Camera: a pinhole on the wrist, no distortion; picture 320 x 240 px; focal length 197.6 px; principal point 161.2 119.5 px. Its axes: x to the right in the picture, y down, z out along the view. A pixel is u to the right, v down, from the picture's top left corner.
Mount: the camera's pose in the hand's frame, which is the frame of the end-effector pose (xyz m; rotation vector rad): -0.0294 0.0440 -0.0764 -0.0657 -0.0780 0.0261
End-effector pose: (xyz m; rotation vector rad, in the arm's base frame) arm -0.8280 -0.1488 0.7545 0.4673 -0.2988 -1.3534
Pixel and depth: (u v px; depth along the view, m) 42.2 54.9 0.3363
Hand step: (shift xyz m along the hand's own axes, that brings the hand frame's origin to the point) -0.2551 -0.0498 0.2499
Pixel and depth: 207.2 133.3 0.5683
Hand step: 0.0568 0.1241 0.4965
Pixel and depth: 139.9 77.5 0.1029
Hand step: -0.0480 0.0285 0.0266
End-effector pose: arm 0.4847 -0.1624 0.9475 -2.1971 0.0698 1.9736
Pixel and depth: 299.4 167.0 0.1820
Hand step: 0.0821 0.1030 0.1115
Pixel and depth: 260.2 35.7 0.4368
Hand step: 0.1587 -0.1063 0.3873
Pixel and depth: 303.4 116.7 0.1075
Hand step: 0.0393 0.0516 0.0366
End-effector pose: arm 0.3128 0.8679 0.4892 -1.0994 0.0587 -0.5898
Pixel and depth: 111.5 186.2 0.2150
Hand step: -0.1019 0.1287 0.1285
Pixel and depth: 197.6 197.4 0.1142
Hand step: -0.0185 0.0969 0.0358
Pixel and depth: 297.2 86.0 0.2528
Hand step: 0.1251 0.0225 0.1913
